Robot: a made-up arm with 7 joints.
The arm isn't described. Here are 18 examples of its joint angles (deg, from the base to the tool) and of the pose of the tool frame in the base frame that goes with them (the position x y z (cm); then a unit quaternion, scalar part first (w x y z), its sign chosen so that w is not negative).
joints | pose
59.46 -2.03 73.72 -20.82 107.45 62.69 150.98 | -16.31 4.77 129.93 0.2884 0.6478 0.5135 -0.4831
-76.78 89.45 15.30 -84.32 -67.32 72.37 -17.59 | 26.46 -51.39 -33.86 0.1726 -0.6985 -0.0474 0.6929
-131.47 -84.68 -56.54 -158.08 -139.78 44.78 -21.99 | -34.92 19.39 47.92 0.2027 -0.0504 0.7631 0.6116
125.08 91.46 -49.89 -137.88 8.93 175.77 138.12 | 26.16 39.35 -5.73 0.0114 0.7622 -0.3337 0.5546
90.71 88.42 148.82 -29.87 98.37 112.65 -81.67 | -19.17 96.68 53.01 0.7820 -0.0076 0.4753 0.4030
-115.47 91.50 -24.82 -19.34 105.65 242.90 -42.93 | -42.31 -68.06 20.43 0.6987 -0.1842 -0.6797 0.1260
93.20 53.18 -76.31 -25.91 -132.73 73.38 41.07 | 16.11 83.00 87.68 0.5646 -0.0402 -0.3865 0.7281
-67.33 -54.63 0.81 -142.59 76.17 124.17 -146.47 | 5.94 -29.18 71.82 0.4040 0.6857 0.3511 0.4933
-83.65 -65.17 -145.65 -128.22 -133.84 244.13 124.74 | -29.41 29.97 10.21 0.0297 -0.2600 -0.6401 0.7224
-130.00 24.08 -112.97 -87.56 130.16 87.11 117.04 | -46.17 40.45 89.00 0.3425 0.5862 0.1146 -0.7252
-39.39 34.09 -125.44 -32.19 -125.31 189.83 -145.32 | 12.49 -46.69 102.24 0.6314 0.1408 -0.2993 0.7013
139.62 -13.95 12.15 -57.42 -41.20 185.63 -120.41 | -19.35 -3.46 117.67 0.0800 -0.3317 0.0854 0.9361
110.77 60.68 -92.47 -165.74 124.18 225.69 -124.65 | 20.56 5.79 37.30 0.7476 0.6603 0.0150 0.0692
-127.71 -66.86 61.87 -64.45 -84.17 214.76 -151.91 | 67.43 23.27 65.64 0.1885 -0.6260 0.3208 -0.6853
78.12 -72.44 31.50 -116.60 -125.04 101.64 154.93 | -35.41 3.36 87.21 0.7167 -0.0502 0.2446 -0.6511
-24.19 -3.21 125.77 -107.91 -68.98 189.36 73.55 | -23.84 52.98 66.85 0.5031 -0.4867 -0.6372 -0.3226
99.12 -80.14 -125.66 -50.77 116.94 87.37 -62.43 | 51.82 -83.51 18.14 0.6324 -0.0707 0.1365 -0.7593
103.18 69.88 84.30 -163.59 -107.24 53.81 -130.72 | -30.97 -15.85 15.56 0.4944 -0.8311 -0.2516 -0.0398
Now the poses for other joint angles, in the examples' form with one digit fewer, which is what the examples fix.
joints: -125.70 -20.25 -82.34 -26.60 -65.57 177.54 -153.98
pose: 1.3 23.6 119.9 0.502 -0.231 0.166 0.817
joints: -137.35 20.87 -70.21 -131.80 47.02 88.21 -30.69
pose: -52.8 25.9 29.0 0.213 0.191 0.886 -0.365
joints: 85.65 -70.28 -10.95 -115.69 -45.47 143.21 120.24
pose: 4.9 -8.3 100.5 0.743 -0.594 0.241 -0.190
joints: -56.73 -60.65 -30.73 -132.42 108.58 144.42 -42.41
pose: -21.9 -29.8 68.4 0.238 -0.193 0.411 -0.858
